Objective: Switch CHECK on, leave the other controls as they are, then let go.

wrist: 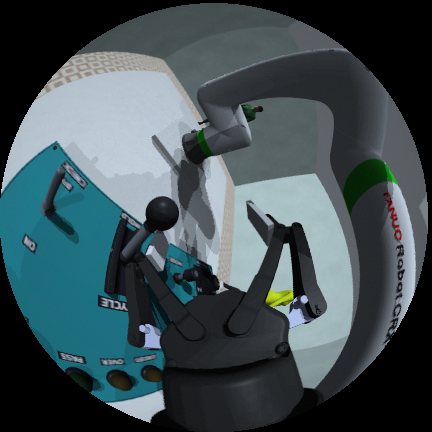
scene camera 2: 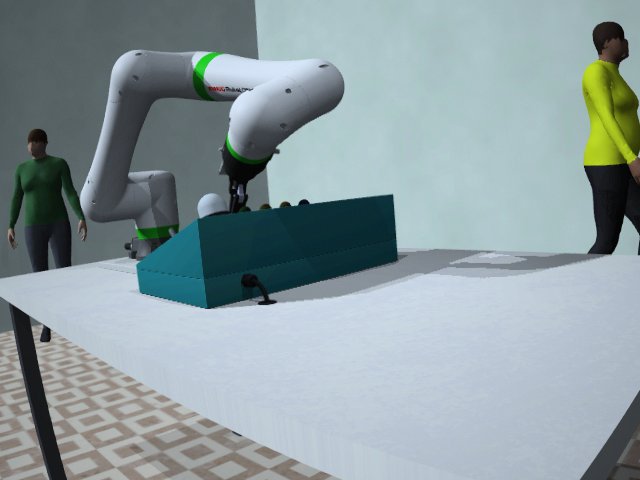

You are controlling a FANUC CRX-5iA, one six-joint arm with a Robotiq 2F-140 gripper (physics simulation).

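Pixels of known places: gripper, between the fingertips: (wrist: 205, 219) (scene camera 2: 226, 200); arm's base, origin of its link: (wrist: 191, 148).
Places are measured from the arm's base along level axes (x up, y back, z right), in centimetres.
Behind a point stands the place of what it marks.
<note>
The teal control panel (scene camera 2: 299, 237) {x 7.4, y -66.8, z 9.6 cm} (wrist: 30, 280) stands on the table. A grey toggle lever (wrist: 53, 191) sits near its corner in the wrist view. Its tip leans toward two small labels that are hard to read, away from the ON label (wrist: 30, 243). I cannot read which control is CHECK. My gripper (scene camera 2: 237, 207) {x 14.9, y -39.0, z 4.0 cm} (wrist: 205, 219) {x 14.9, y -39.0, z 4.0 cm} is open and empty, low over the panel; its fingertips are partly hidden in the scene view. One finger is close beside the black ball-topped lever (wrist: 161, 213) {x 14.3, y -42.2, z 11.5 cm} at the CYCLE label (wrist: 114, 303) {x 8.8, y -53.2, z 11.6 cm}. The toggle lever is apart from both fingers.
A white dome (scene camera 2: 211, 204) {x 15.2, y -63.2, z 26.2 cm} stands on the panel near the gripper. Round lamps, one green (wrist: 80, 380) and one amber (wrist: 120, 380), line one edge. A black knob (wrist: 186, 275) {x 10.0, y -47.3, z -0.1 cm} shows beyond the near finger. A cable (scene camera 2: 262, 289) {x 0.6, y -70.6, z 23.0 cm} leaves the panel's back. Two people stand beyond the table.
</note>
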